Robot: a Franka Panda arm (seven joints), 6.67 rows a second.
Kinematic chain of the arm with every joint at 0, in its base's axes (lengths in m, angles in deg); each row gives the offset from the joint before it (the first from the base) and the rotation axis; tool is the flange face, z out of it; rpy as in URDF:
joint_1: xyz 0 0 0.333 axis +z
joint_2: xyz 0 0 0 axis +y
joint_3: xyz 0 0 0.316 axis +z
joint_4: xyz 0.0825 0 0 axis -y
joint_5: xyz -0.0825 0 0.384 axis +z
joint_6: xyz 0 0 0 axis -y
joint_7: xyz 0.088 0 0 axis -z
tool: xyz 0 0 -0.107 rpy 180 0 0
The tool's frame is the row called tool.
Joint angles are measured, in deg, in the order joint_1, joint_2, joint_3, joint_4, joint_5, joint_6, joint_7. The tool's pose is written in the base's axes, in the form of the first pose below.
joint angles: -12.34 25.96 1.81 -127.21 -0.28 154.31 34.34
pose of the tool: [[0.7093, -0.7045, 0.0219, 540.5], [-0.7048, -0.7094, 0.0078, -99.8], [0.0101, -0.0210, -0.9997, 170.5], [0, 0, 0, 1]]
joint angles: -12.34 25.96 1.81 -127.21 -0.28 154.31 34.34
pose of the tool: [[0.7093, -0.7045, 0.0219, 540.5], [-0.7048, -0.7094, 0.0078, -99.8], [0.0101, -0.0210, -0.9997, 170.5], [0, 0, 0, 1]]
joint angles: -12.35 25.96 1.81 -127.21 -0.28 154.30 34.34
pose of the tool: [[0.7092, -0.7046, 0.0218, 540.4], [-0.7049, -0.7093, 0.0078, -99.9], [0.0099, -0.0209, -0.9997, 170.5], [0, 0, 0, 1]]
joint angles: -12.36 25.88 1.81 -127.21 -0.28 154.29 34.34
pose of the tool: [[0.7091, -0.7047, 0.0229, 540.6], [-0.7050, -0.7091, 0.0075, -100.0], [0.0110, -0.0215, -0.9997, 171.2], [0, 0, 0, 1]]
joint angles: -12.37 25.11 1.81 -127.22 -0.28 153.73 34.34
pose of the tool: [[0.7090, -0.7047, 0.0263, 541.6], [-0.7051, -0.7091, 0.0065, -100.4], [0.0141, -0.0231, -0.9996, 177.7], [0, 0, 0, 1]]
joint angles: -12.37 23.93 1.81 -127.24 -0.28 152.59 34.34
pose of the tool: [[0.7092, -0.7046, 0.0265, 542.4], [-0.7049, -0.7093, 0.0057, -100.6], [0.0148, -0.0227, -0.9996, 187.1], [0, 0, 0, 1]]
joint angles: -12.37 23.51 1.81 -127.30 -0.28 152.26 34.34
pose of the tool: [[0.7092, -0.7045, 0.0270, 542.5], [-0.7048, -0.7093, 0.0054, -100.6], [0.0153, -0.0228, -0.9996, 190.2], [0, 0, 0, 1]]
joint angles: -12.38 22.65 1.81 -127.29 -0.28 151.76 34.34
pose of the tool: [[0.7090, -0.7044, 0.0332, 543.7], [-0.7049, -0.7093, 0.0037, -101.0], [0.0209, -0.0261, -0.9994, 197.8], [0, 0, 0, 1]]
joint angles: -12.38 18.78 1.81 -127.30 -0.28 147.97 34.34
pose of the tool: [[0.7094, -0.7040, 0.0340, 544.7], [-0.7044, -0.7098, 0.0013, -101.4], [0.0232, -0.0249, -0.9994, 229.1], [0, 0, 0, 1]]
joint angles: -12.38 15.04 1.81 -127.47 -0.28 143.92 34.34
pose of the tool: [[0.7099, -0.7038, 0.0253, 542.1], [-0.7041, -0.7101, 0.0007, -101.1], [0.0175, -0.0183, -0.9997, 257.6], [0, 0, 0, 1]]
